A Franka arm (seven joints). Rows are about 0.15 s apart.
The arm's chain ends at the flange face. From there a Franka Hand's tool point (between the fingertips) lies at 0.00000 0.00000 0.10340 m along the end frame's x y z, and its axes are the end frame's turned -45 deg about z.
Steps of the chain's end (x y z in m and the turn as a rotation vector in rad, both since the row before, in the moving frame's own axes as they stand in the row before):
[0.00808, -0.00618, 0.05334, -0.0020, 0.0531, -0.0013]
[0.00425, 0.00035, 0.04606, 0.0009, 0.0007, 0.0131]
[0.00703, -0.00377, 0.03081, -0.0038, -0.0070, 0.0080]
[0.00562, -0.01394, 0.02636, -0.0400, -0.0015, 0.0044]
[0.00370, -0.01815, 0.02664, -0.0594, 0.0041, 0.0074]
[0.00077, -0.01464, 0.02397, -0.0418, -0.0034, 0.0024]
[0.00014, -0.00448, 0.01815, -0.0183, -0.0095, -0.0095]
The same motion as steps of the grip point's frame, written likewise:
[0.01382, 0.00537, 0.05319, -0.0390, 0.0361, -0.0013]
[0.00287, 0.00324, 0.04606, 0.0001, 0.0011, 0.0131]
[0.00685, 0.00207, 0.03081, 0.0023, -0.0076, 0.0080]
[0.01079, -0.00308, 0.02628, -0.0272, -0.0293, 0.0044]
[0.01139, -0.00559, 0.02646, -0.0449, -0.0391, 0.0074]
[0.00759, -0.00700, 0.02388, -0.0272, -0.0320, 0.0024]
[0.00124, -0.00242, 0.01813, -0.0062, -0.0197, -0.0095]

